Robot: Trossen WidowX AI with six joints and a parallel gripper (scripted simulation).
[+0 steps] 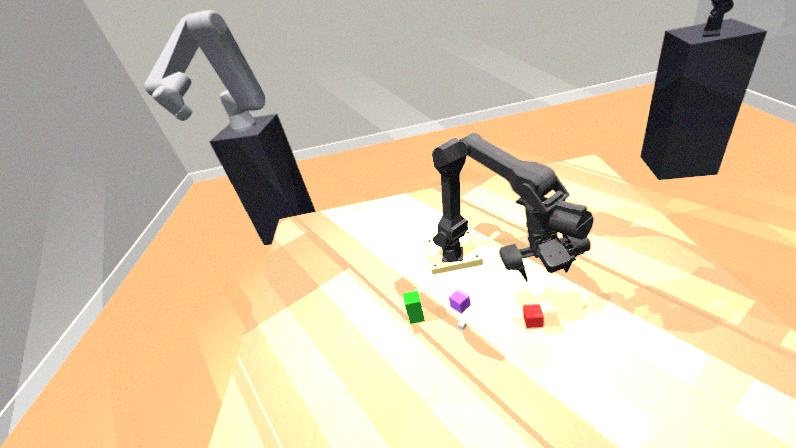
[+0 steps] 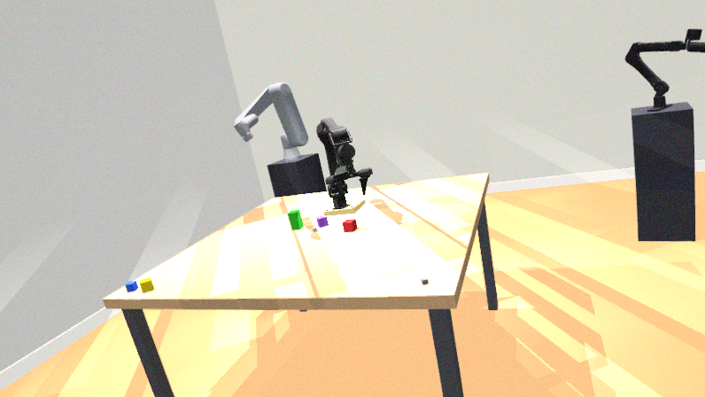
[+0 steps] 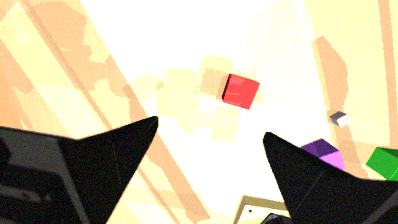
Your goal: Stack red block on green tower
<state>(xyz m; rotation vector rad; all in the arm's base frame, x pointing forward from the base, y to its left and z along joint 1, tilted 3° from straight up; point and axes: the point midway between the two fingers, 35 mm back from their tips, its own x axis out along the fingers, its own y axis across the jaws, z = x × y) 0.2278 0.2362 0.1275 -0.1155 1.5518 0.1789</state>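
Now: gripper tip 2 cm short of the red block, 3 cm to the left of it and 11 cm above it. The rest, counted from my gripper tip: yellow block 63 cm ahead, 56 cm to the right, 11 cm below; then blue block 65 cm ahead, 64 cm to the right, 12 cm below; then purple block 3 cm behind, 21 cm to the right, 11 cm below.
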